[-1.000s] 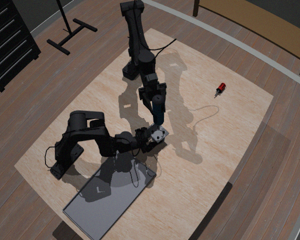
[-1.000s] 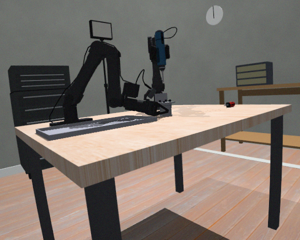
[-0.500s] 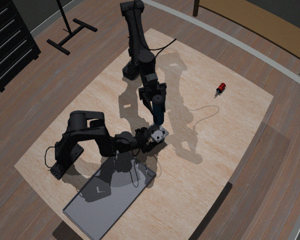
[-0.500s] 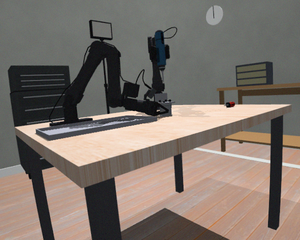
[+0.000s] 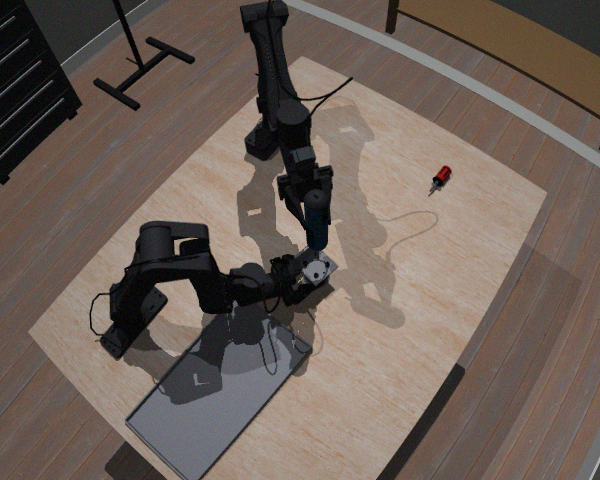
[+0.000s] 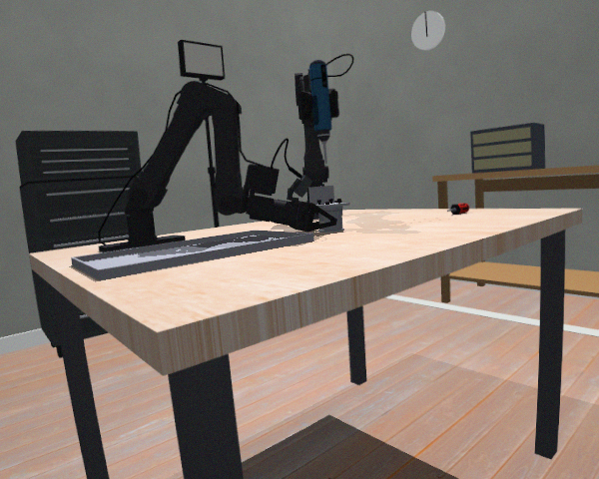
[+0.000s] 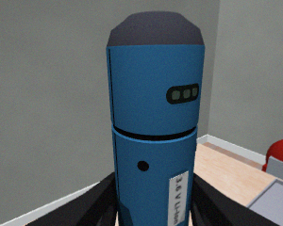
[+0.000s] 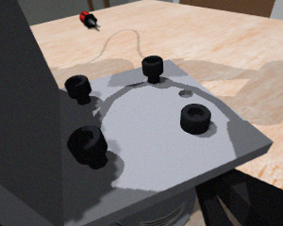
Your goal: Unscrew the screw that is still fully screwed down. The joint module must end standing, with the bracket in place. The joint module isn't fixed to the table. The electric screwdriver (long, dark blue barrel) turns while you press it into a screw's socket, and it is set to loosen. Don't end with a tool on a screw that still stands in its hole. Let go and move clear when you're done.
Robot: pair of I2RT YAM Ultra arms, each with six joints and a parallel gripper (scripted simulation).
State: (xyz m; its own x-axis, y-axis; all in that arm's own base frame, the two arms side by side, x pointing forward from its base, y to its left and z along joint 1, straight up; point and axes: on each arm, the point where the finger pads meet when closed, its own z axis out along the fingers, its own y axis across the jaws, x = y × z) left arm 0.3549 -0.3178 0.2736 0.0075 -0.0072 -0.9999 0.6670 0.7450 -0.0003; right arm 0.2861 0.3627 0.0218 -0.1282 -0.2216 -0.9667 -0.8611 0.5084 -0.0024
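The grey bracket lies 50 mm above my right hand. Also, from my right hand: shallow grey tray: 50 mm behind, 350 mm to the right, 20 mm below; then small red-handled screwdriver: 150 mm ahead, 410 mm to the left, 10 mm below.
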